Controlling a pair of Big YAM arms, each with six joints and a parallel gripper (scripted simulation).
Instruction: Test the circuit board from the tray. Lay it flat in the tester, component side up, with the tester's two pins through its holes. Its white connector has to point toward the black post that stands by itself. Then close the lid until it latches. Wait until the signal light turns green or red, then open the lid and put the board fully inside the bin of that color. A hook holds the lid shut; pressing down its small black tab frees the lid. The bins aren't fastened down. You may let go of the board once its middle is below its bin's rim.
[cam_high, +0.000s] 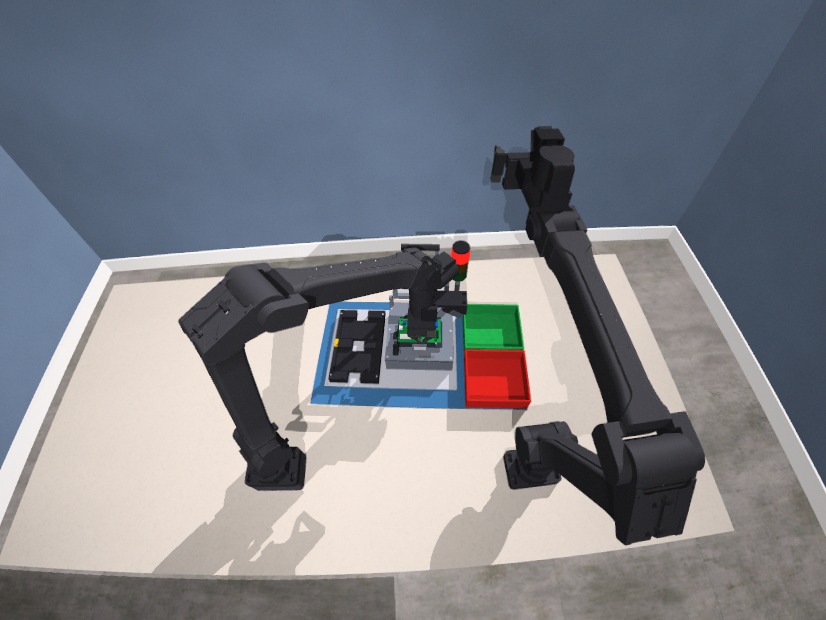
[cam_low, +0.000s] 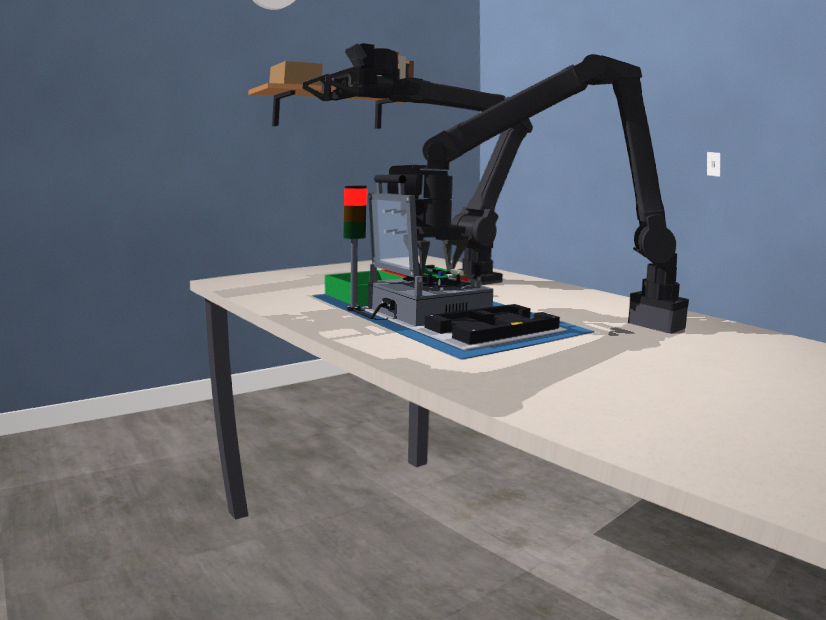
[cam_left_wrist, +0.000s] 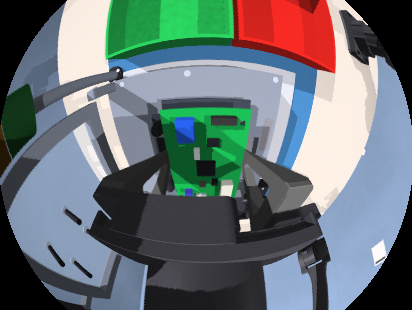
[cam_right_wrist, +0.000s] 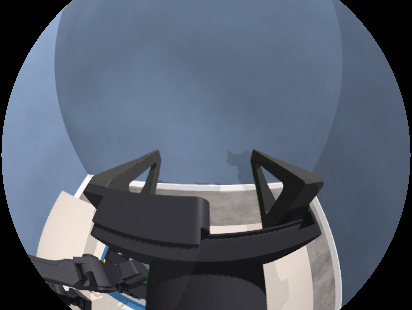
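Note:
Now: the red bin 11 cm behind my left hand, 19 cm to the right of it and 7 cm below it. The rest, counted from my left hand: green bin (3 cm ahead, 20 cm to the right, 7 cm below); then green circuit board (1 cm to the left); then clear lid (11 cm ahead, 10 cm above).

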